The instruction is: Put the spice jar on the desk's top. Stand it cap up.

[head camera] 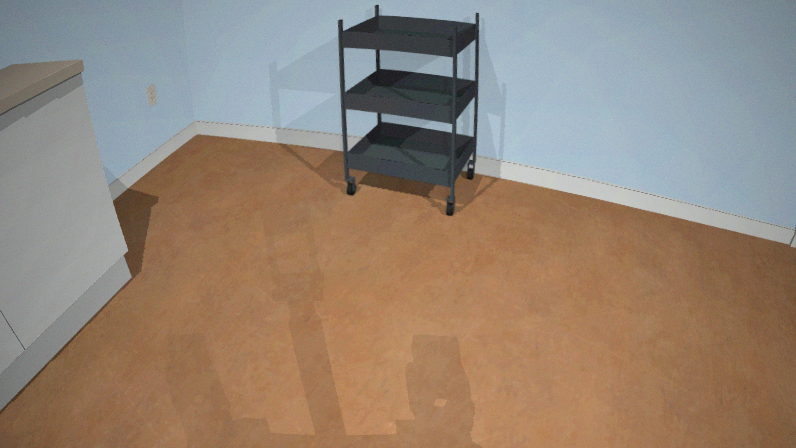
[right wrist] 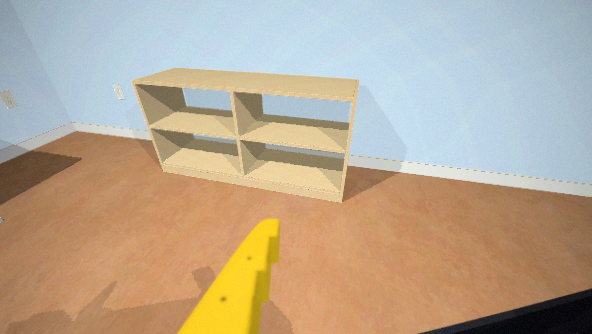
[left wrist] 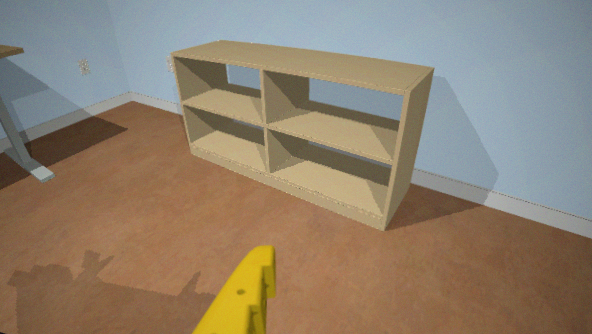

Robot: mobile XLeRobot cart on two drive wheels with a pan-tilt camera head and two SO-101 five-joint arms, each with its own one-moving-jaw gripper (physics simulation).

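Places are measured from the left arm's base along level axes (x right, y ahead, z up), in metres.
Pixels of known places: left end effector, tool point: [left wrist: 274, 264]; right end effector, tool point: [right wrist: 279, 235].
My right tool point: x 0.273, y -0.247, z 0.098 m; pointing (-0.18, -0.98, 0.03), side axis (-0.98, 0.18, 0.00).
Note:
Behind a point stands the place of what it marks.
The spice jar does not show in any of the three views. Part of a desk [left wrist: 11, 51] {y -1.375, x 1.602, z -0.061 m} shows at the left edge of the left wrist view: a corner of its wooden top and a pale grey metal leg with a foot on the floor. My left gripper [left wrist: 268, 260] is wide open, with one notched yellow jaw in view over the floor and nothing against it. My right gripper [right wrist: 272, 235] is also wide open, with one notched yellow jaw in view and nothing against it. Neither gripper shows in the head view.
A black three-tier cart [head camera: 398, 45] {y 1.881, x 0.254, z -0.091 m} stands by the wall in the head view. A white cabinet [head camera: 55, 183] {y 1.248, x -0.881, z -0.207 m} with a beige countertop [head camera: 41, 80] {y 1.281, x -0.842, z 0.130 m} stands at the left. A low wooden shelf unit [left wrist: 325, 60] {y -1.531, x 0.113, z -0.165 m} [right wrist: 250, 81] {y -1.538, x 0.272, z -0.165 m} stands against a wall in both wrist views.

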